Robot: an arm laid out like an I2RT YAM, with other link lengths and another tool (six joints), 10 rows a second.
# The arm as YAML. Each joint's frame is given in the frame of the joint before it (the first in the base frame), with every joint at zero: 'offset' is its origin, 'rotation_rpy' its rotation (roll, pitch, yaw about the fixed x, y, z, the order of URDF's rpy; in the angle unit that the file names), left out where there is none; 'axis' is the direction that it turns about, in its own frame. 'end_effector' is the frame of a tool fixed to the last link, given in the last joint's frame.
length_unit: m
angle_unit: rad
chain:
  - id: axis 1
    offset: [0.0, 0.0, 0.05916]
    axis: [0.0, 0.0, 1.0]
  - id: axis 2
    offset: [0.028, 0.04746, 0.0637]
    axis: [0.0, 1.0, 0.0]
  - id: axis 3
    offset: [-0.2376, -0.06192, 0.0]
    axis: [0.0, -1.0, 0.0]
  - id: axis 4
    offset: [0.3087, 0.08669, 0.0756]
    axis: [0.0, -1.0, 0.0]
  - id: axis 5
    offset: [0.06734, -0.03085, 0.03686]
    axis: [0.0, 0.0, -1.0]
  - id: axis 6
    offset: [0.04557, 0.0, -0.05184]
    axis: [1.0, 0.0, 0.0]
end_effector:
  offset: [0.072, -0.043, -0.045]
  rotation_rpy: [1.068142, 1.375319, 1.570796]
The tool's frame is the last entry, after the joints.
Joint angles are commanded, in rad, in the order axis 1, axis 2, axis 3, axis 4, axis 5, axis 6. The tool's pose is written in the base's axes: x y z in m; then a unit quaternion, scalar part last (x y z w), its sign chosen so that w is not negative. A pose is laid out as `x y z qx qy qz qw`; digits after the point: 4 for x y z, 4 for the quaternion.
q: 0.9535, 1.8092, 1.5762, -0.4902, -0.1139, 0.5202
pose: 0.2519 0.4238 0.1765 -0.1861 0.7882 0.5525 0.1972
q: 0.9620, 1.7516, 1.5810, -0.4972, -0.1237, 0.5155
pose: 0.2451 0.4229 0.2044 -0.1971 0.7701 0.5699 0.2080
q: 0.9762, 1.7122, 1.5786, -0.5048, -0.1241, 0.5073
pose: 0.2366 0.4219 0.2207 -0.2087 0.7596 0.5780 0.2132
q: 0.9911, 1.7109, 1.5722, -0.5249, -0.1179, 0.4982
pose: 0.2290 0.4210 0.2166 -0.2161 0.7659 0.5701 0.2044
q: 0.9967, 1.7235, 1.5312, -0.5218, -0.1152, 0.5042
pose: 0.2240 0.4183 0.1943 -0.2115 0.7805 0.5573 0.1883
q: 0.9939, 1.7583, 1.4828, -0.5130, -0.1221, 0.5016
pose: 0.2218 0.4137 0.1602 -0.2067 0.8005 0.5382 0.1640
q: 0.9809, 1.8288, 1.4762, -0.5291, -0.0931, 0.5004
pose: 0.2284 0.4063 0.1257 -0.1924 0.8296 0.5023 0.1499
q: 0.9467, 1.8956, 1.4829, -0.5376, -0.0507, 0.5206
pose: 0.2445 0.3950 0.0987 -0.1602 0.8549 0.4691 0.1528
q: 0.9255, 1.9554, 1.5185, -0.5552, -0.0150, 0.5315
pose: 0.2577 0.3903 0.0847 -0.1408 0.8701 0.4451 0.1580
